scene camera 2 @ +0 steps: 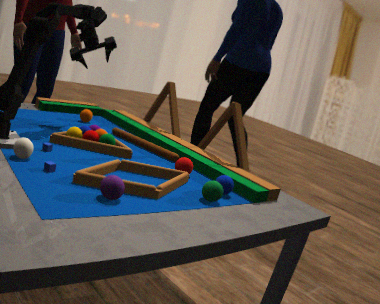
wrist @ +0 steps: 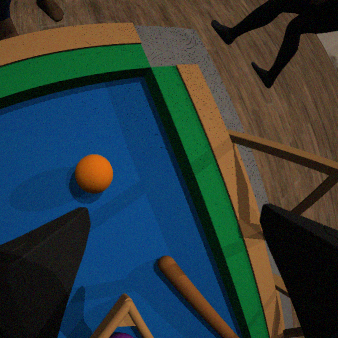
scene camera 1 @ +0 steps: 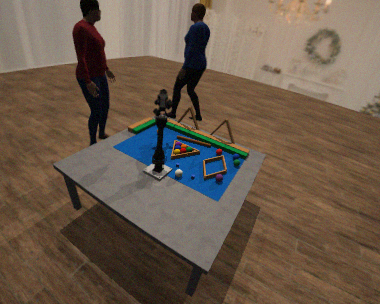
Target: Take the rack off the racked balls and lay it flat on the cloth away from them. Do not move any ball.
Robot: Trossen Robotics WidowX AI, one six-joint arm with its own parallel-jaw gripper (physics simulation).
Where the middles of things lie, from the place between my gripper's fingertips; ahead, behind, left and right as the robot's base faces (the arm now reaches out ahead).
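Scene:
As for the wooden triangle rack [scene camera 2: 121, 150], it's 24 cm below my hand, 26 cm to the right of it and 18 cm behind it.

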